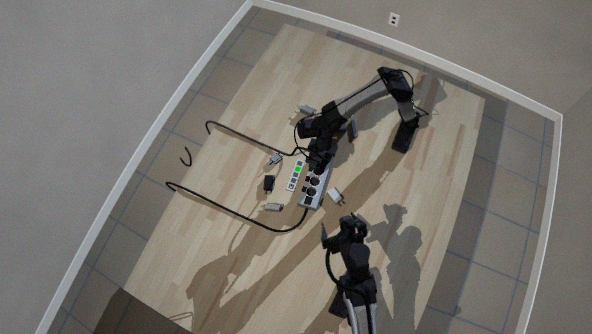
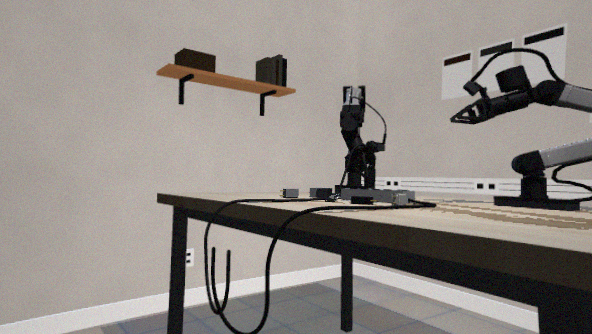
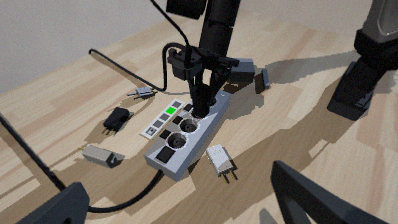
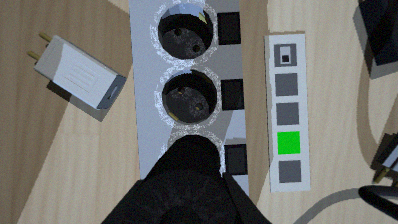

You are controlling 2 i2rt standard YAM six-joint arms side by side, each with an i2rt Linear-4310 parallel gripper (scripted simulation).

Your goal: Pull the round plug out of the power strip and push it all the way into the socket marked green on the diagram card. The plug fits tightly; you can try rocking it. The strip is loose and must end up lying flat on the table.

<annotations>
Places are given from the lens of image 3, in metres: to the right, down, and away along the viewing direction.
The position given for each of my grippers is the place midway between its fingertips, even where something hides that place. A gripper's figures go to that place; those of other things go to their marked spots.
my left gripper (image 3: 180,179): -0.01, 0.03, 0.10
my right gripper (image 3: 200,101): 0.00, -0.02, 0.42
</annotations>
